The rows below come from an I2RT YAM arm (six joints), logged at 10 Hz.
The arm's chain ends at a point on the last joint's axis. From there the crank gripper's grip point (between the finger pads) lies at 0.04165 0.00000 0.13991 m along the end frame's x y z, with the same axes.
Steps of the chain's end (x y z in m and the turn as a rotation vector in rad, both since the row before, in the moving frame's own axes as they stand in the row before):
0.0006, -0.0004, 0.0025, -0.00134, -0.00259, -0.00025
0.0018, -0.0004, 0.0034, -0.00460, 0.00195, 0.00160
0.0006, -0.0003, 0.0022, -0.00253, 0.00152, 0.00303
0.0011, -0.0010, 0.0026, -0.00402, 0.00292, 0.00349
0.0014, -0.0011, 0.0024, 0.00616, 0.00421, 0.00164
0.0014, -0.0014, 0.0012, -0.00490, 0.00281, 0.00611
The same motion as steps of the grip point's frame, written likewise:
0.0002, -0.0002, 0.0026, -0.00134, -0.00259, -0.00025
0.0021, 0.0003, 0.0033, -0.00460, 0.00195, 0.00160
0.0008, 0.0002, 0.0021, -0.00253, 0.00152, 0.00303
0.0015, -0.0003, 0.0025, -0.00402, 0.00292, 0.00349
0.0020, -0.0019, 0.0022, 0.00616, 0.00421, 0.00164
0.0018, -0.0005, 0.0011, -0.00490, 0.00281, 0.00611

